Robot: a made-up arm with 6 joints. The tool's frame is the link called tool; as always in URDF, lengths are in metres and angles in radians.
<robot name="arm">
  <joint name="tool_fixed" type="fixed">
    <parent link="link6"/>
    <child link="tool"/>
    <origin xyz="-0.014 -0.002 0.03" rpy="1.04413 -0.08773 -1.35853"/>
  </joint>
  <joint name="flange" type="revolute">
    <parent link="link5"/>
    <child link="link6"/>
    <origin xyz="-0.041 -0.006 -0.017" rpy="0 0 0"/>
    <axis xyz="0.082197 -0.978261 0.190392"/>
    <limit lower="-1.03" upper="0.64" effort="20" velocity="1.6"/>
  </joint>
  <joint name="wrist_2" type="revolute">
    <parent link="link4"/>
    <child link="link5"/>
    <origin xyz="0.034 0.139 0.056" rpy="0 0 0"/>
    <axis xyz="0 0 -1"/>
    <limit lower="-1.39" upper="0.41" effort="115" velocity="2.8"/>
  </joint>
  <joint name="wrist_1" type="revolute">
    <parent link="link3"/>
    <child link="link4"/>
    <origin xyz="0.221 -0.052 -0.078" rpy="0 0 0"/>
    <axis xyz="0 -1 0"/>
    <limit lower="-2.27" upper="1.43" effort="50" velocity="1.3"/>
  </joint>
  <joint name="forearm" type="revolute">
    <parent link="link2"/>
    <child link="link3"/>
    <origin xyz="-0.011 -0.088 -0.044" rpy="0 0 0"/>
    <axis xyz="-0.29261 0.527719 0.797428"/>
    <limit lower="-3.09" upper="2.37" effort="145" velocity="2.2"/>
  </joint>
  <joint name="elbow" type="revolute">
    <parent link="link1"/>
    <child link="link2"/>
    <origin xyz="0.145 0.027 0.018" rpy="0 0 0"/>
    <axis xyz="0 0 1"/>
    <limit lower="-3.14" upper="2.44" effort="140" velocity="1.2"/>
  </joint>
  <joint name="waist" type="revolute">
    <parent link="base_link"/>
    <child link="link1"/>
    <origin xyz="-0.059 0.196 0.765" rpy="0 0 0"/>
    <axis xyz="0 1 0"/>
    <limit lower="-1.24" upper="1.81" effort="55" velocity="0.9"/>
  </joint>
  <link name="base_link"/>
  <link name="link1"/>
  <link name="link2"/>
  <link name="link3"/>
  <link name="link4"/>
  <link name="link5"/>
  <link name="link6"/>
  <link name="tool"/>
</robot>
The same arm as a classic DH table. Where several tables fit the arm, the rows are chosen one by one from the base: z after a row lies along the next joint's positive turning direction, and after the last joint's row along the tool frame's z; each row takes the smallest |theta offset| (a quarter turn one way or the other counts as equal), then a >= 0, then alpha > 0; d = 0 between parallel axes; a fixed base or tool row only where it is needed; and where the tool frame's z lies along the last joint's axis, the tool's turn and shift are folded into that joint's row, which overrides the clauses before.
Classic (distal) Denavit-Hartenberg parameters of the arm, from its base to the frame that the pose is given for. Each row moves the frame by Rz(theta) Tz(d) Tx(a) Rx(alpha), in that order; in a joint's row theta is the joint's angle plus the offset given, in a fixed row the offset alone. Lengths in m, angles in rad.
base (fixed): a -0.059; alpha -1.5708; d 0.765; theta_offset 0
waist: a 0.145; alpha 1.5708; d 0.223; theta_offset 0
elbow: a -0.0523; alpha -0.6478; d 0.0687; theta_offset 0.5063
forearm: a 0.1806; alpha 2.1267; d -0.2945; theta_offset -0.6076
wrist_1: a 0.034; alpha 1.5708; d -0.1798; theta_offset -0.3517
wrist_2: a -0.0414; alpha -1.7624; d -0.0385; theta_offset -0.0838
flange: a 0.0188; alpha -1.4089; d 0.0048; theta_offset 1.0643
tool (fixed): a 0; alpha 0; d 0.0269; theta_offset -1.5982
Joint limits (rad, base to tool): -1.24..1.81 -3.14..2.44 -3.09..2.37 -2.27..1.43 -1.39..0.41 -1.03..0.64

